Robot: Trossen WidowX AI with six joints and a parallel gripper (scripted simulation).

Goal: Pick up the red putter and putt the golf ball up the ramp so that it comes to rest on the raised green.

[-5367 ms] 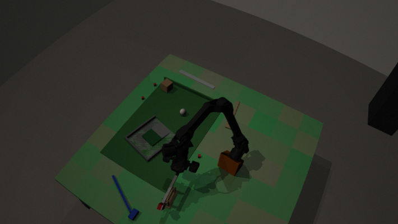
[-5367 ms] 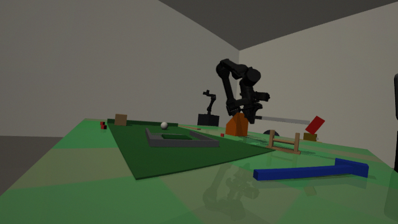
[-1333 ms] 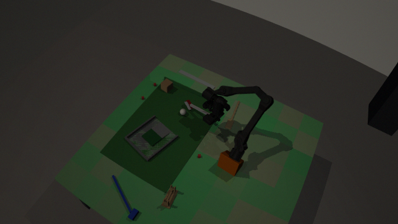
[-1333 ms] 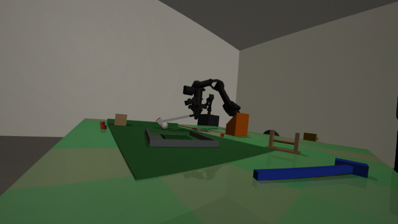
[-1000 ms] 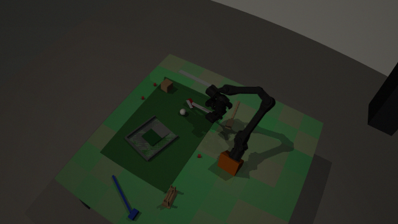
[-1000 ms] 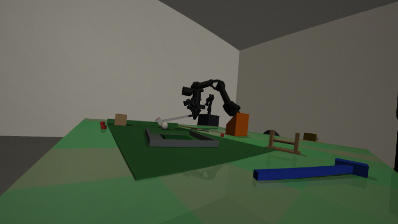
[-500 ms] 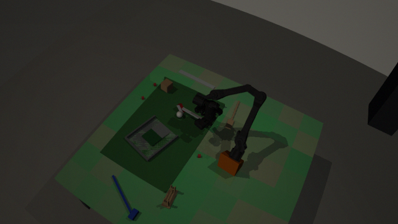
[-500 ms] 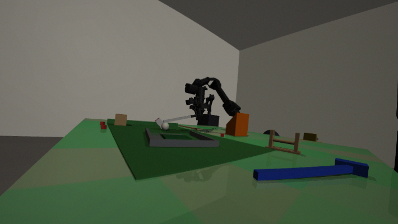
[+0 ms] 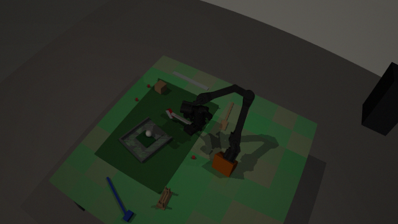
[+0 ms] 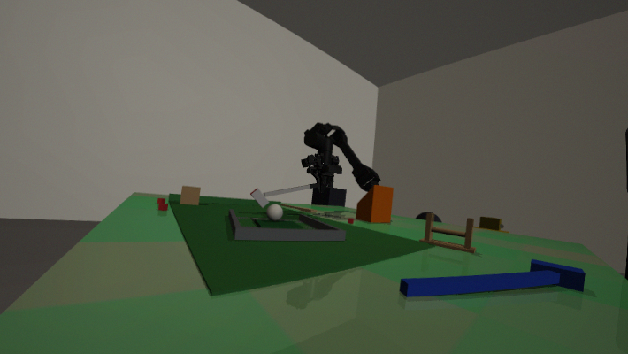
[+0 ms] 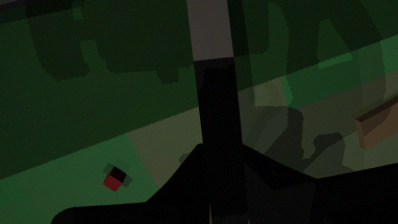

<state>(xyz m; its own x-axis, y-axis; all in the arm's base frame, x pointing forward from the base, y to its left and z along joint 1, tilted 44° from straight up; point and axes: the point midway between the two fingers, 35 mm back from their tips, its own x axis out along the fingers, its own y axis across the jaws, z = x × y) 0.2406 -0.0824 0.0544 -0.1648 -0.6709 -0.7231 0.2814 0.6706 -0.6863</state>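
Now: the red putter 11 cm ahead of my gripper tip, 3 cm to the right of it and 1 cm below it. Round my gripper tip: wooden rack (44 cm to the left, 6 cm below, 2 cm behind); then brown box (40 cm ahead, 25 cm to the right, 6 cm below); then white golf ball (27 cm ahead, 12 cm to the left, 6 cm below).
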